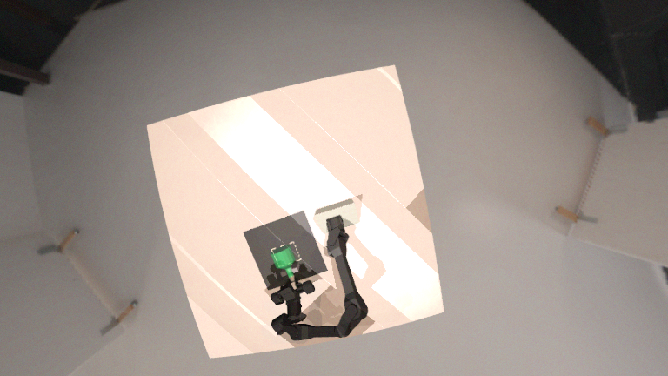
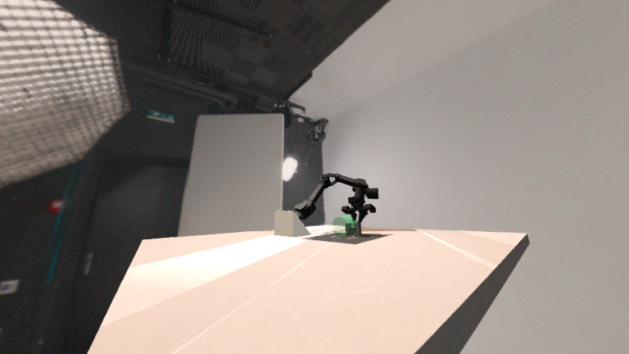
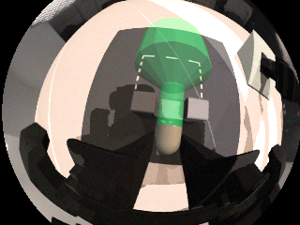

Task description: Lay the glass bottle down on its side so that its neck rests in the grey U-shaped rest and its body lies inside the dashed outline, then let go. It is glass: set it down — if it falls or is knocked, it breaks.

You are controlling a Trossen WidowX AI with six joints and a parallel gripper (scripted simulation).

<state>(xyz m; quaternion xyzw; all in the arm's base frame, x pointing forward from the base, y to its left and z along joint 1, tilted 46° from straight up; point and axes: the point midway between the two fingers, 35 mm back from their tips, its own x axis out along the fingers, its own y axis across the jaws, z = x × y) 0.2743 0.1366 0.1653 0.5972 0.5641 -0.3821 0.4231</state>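
Right now the green glass bottle is 5 cm to the right of my gripper tip. From my gripper tip the other things lie so: dark mat (11 cm to the right, 5 cm below).
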